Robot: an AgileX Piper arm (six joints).
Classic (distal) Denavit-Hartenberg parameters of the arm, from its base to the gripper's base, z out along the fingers. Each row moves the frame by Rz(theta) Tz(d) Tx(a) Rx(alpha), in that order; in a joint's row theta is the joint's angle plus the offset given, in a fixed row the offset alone. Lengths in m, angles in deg.
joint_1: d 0.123, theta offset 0, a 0, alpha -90
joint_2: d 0, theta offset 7.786, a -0.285, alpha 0
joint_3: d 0, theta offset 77.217, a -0.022, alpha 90
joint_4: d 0.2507, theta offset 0, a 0, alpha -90
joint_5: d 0, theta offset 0, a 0, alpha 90
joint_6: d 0.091, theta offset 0, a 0, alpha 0
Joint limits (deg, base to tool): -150..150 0..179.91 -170..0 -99.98..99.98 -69.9..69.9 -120..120
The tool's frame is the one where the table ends.
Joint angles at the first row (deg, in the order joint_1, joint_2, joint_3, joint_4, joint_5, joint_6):
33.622, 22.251, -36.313, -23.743, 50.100, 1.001
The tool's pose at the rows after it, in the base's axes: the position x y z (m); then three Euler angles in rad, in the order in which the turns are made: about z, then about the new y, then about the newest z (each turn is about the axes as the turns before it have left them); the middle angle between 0 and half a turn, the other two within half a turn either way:
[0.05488 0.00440 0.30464 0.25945 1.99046 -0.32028]
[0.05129 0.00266 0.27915 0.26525 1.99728 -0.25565]
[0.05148 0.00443 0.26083 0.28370 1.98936 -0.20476]
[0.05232 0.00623 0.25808 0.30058 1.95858 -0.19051]
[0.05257 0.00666 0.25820 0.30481 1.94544 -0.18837]
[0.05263 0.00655 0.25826 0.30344 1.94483 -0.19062]
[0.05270 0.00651 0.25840 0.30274 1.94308 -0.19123]
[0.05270 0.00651 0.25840 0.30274 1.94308 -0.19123]
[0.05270 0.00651 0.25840 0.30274 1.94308 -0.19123]
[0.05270 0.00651 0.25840 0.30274 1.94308 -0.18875]
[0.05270 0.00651 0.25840 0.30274 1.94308 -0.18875]
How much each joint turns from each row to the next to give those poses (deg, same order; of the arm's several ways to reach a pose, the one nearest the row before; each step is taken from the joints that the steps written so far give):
0.004, -6.014, 6.005, -0.004, -3.270, 5.279
-0.003, -3.778, 5.640, -0.110, -1.477, 4.183
-0.004, -2.007, 4.338, 0.004, -2.954, 3.131
-0.002, -0.515, 1.213, -0.247, -2.613, 0.809
-0.002, -0.135, 0.219, -0.227, -0.855, 0.229
0.013, 0.002, -0.002, -0.147, 0.006, 0.019
-0.002, -0.002, 0.002, -0.120, -0.075, 0.072
0.000, 0.000, 0.000, 0.000, 0.000, 0.000
0.000, 0.000, 0.000, 0.000, 0.000, 0.000
0.000, 0.000, 0.000, 0.000, 0.000, 0.142
0.000, 0.000, 0.000, 0.000, 0.000, 0.000

